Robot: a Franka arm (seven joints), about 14 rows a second.
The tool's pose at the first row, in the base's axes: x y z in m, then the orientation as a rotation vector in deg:
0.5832, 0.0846, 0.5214, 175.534, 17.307, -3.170
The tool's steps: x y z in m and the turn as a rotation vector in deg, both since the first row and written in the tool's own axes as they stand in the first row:
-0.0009, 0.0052, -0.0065, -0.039, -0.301, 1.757
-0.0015, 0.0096, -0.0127, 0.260, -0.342, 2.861
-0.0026, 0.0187, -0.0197, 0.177, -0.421, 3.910
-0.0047, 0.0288, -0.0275, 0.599, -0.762, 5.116
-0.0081, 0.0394, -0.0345, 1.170, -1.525, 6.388
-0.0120, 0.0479, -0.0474, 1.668, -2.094, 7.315
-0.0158, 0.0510, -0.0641, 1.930, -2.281, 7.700
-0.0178, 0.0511, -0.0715, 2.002, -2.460, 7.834
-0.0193, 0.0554, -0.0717, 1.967, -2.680, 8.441
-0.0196, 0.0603, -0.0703, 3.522, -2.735, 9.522
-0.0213, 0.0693, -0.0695, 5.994, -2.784, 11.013
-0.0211, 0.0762, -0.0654, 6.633, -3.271, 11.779
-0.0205, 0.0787, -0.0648, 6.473, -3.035, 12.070
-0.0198, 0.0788, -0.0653, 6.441, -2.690, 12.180
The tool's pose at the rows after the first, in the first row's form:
0.5835, 0.0798, 0.5282, 175.674, 14.592, -3.538
0.5840, 0.0757, 0.5347, 176.079, 12.908, -3.598
0.5849, 0.0671, 0.5423, 176.081, 11.287, -3.653
0.5851, 0.0573, 0.5507, 176.546, 9.424, -4.187
0.5840, 0.0467, 0.5585, 177.081, 7.428, -5.395
0.5822, 0.0385, 0.5720, 177.531, 5.966, -6.313
0.5796, 0.0358, 0.5890, 177.775, 5.359, -6.629
0.5779, 0.0358, 0.5965, 177.823, 5.142, -6.912
0.5773, 0.0313, 0.5970, 177.770, 4.188, -7.212
0.5779, 0.0264, 0.5959, 179.313, 2.481, -7.539
0.5780, 0.0172, 0.5957, -177.911, -0.065, 7.850
0.5794, 0.0102, 0.5920, -177.296, 1.167, 8.629
0.5805, 0.0079, 0.5915, -177.452, 1.601, 8.234
0.5812, 0.0079, 0.5920, -177.475, 1.752, 7.693

